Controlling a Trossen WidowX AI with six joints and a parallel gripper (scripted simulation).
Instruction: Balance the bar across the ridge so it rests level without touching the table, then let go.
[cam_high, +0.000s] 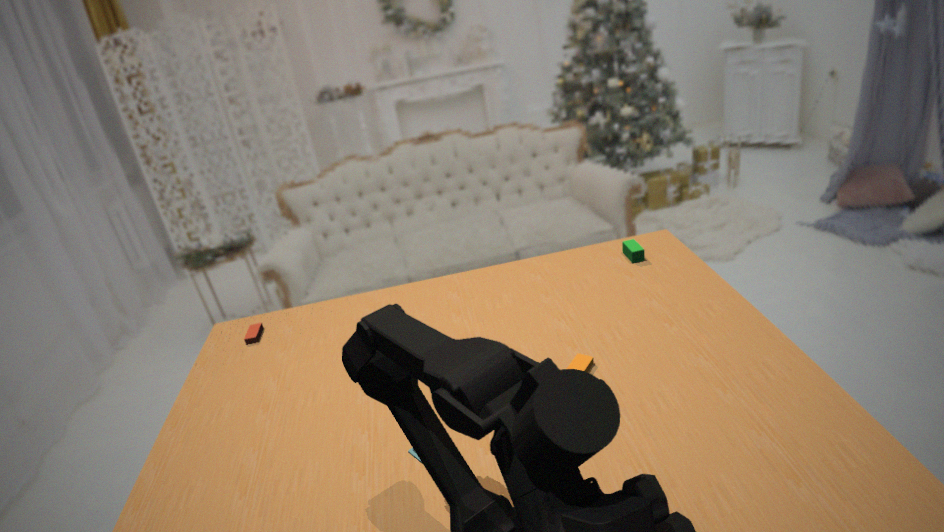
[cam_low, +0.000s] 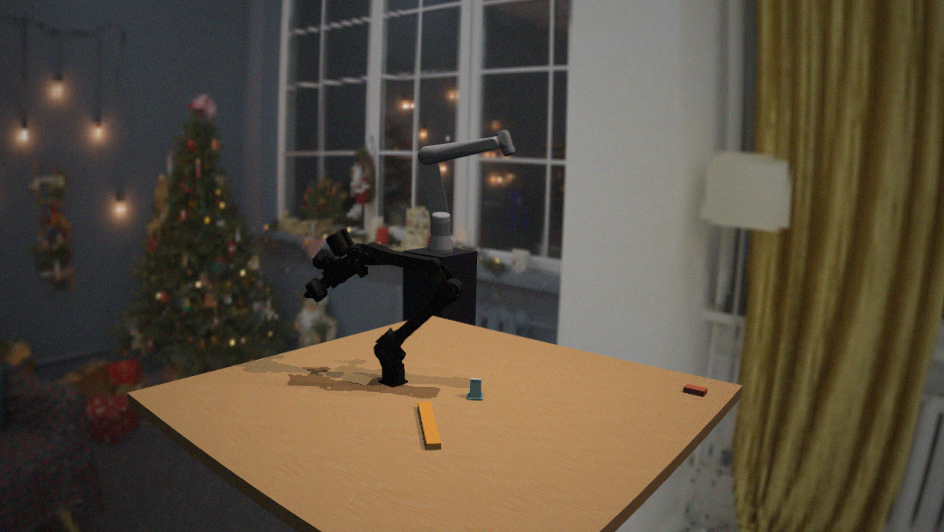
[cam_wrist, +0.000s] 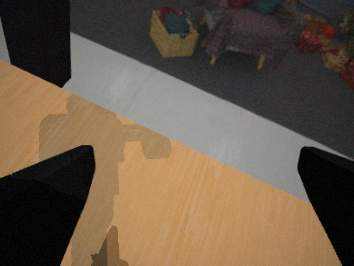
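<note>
Right now my gripper tip is 550 mm short of the orange bar, 240 mm above it and 80 mm to the left of it. From my gripper tip the other things lie so: red block (1000 mm ahead, 590 mm to the left, 240 mm below); green block (1000 mm ahead, 410 mm to the right, 230 mm below).
</note>
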